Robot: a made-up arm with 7 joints. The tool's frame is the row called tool.
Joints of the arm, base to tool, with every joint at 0 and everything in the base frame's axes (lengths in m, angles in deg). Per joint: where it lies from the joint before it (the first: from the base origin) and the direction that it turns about. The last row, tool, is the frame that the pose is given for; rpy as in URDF.
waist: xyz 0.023 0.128 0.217 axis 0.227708 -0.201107 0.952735
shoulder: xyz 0.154 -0.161 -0.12 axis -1 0 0
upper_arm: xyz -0.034 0.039 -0.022 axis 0 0 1
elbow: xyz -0.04 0.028 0.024 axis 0 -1 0
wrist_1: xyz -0.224 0.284 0.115 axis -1 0 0
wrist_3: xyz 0.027 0.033 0.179 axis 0 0 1
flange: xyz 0.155 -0.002 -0.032 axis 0 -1 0
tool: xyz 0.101 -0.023 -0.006 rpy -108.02 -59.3 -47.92
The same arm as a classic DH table. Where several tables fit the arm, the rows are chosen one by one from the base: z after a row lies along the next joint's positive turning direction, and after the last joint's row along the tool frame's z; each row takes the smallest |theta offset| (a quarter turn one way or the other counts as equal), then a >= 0, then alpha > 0; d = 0 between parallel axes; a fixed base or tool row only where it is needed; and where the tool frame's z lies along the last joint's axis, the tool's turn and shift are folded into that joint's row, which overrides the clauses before.
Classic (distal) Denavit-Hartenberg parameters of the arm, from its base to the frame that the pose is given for. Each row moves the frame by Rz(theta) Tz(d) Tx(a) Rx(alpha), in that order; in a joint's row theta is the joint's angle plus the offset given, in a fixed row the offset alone. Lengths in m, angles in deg.
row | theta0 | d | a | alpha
base (fixed) | 48.55 | 0.4287 | 0.1112 | 17.69
waist | 42.83 | -0.3086 | -0.1823 | -103.16
shoulder | 11.92 | -0.1397 | 0.0390 | 90.00
upper_arm | 90.00 | 0.0020 | 0.0400 | -90.00
elbow | -90.00 | -0.3120 | 0.1150 | -90.00
wrist_1 | 90.00 | 0.1970 | 0.0330 | 90.00
wrist_3 | -90.00 | 0.1470 | 0.1550 | 90.00
flange | 79.87 | 0.0742 | 0.0119 | 116.10
tool (fixed) | 24.96 | 0.1119 | 0.0000 | 0.00

